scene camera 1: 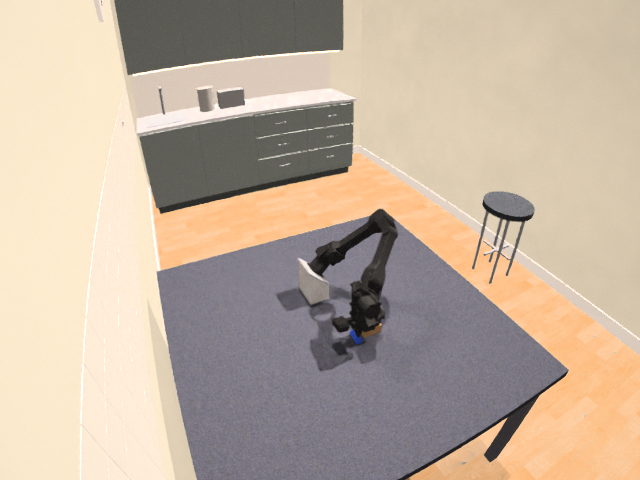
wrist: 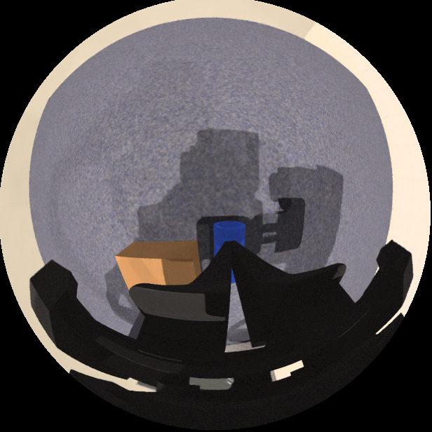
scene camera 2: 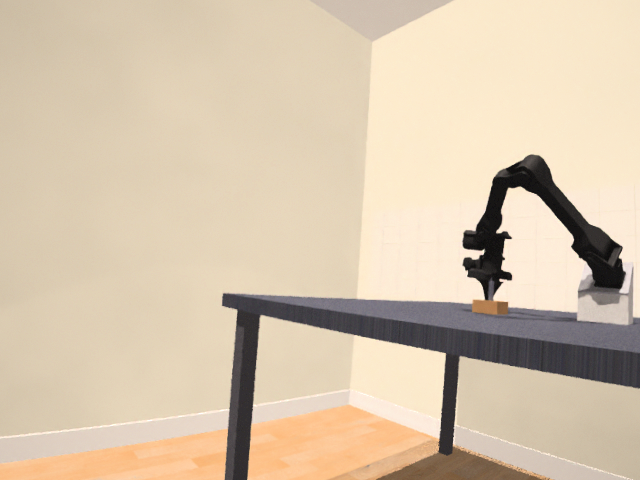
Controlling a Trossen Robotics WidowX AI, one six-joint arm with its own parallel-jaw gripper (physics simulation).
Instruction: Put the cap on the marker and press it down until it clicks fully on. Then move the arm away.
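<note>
The blue cap lies on its side on the table, next to the orange-brown block, and is not on the marker. In the scene camera 2 view the cap does not show. The marker stands upright in the block. My gripper points down and is shut, with nothing between its fingers. In the wrist view its fingertips overlap the middle of the cap; whether they touch it is hard to tell. The marker is hidden behind the gripper in the scene camera 1 view.
The dark table carries the block and the arm's light grey base, which stands behind the gripper. A round stool stands on the floor off the table's right side. Kitchen cabinets stand at the back wall.
</note>
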